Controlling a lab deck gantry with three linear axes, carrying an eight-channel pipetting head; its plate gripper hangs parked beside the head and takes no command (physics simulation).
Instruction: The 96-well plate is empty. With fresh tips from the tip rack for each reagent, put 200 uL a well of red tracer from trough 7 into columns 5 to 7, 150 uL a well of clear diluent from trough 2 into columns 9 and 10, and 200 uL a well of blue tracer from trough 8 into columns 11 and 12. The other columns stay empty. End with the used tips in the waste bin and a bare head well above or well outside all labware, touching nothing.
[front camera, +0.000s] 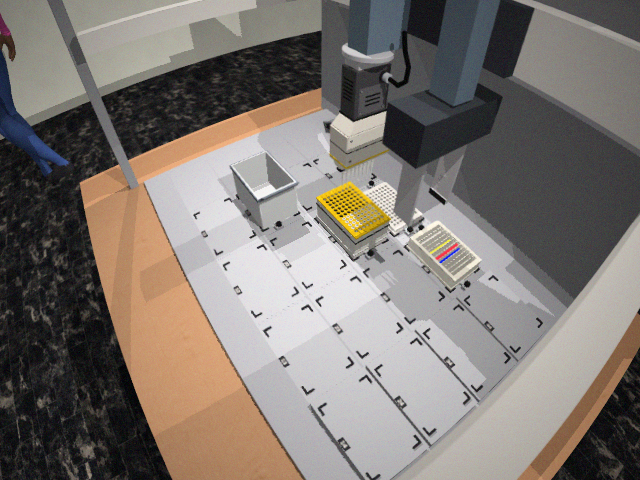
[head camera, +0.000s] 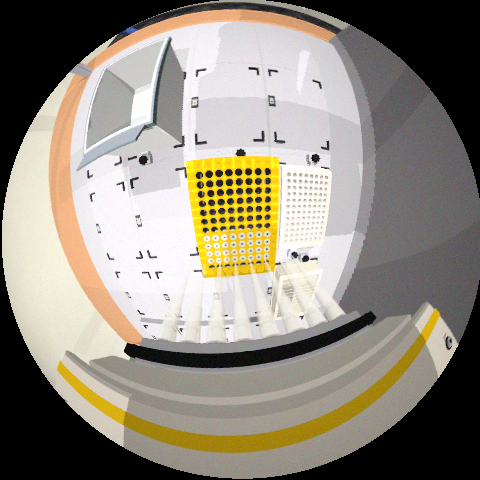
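Note:
There is a grey wall (front camera: 547, 184) that I can see, and the same grey wall is visible to me in the head camera view (head camera: 408, 246).

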